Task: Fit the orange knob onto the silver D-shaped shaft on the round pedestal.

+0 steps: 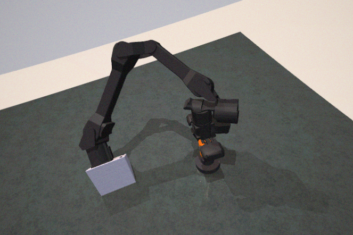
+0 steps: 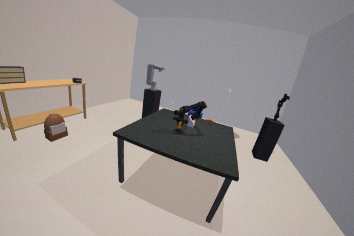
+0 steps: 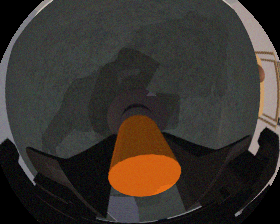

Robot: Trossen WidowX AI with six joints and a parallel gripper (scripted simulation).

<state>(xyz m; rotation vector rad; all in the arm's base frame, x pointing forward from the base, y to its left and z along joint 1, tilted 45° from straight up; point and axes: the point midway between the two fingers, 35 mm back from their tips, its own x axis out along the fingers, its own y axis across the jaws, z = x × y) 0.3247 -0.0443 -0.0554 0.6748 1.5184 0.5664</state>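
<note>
My gripper tip is now 3 cm below the orange knob. From my gripper tip the other things lie so: dark round pedestal (4 cm below).
</note>
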